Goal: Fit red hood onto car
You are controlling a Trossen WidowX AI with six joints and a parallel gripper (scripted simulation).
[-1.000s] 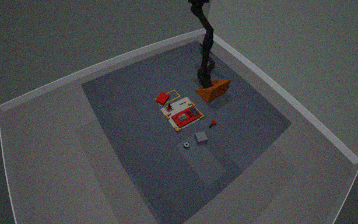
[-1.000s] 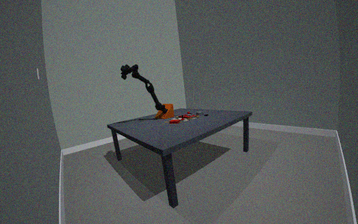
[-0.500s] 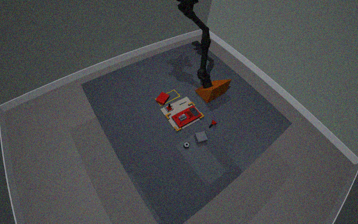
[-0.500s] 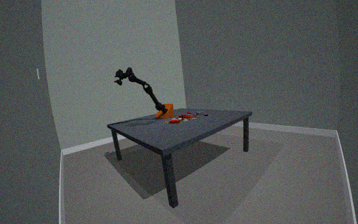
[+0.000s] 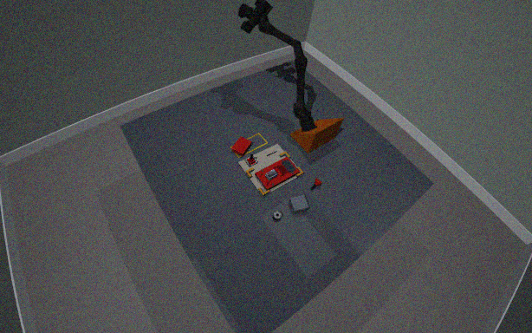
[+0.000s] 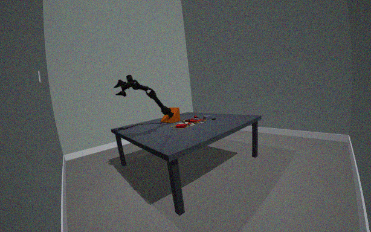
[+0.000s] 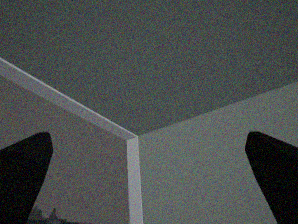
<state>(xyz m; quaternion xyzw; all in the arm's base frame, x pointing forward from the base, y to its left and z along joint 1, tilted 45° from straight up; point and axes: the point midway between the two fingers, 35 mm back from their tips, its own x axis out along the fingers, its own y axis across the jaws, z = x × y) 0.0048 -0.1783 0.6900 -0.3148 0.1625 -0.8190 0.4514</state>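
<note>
Right now the red hood is 54 cm to the left of my gripper tip, 42 cm below it and 33 cm ahead of it. From my gripper tip the other things lie so: grey engine block 78 cm to the left, 42 cm below, 29 cm ahead.
</note>
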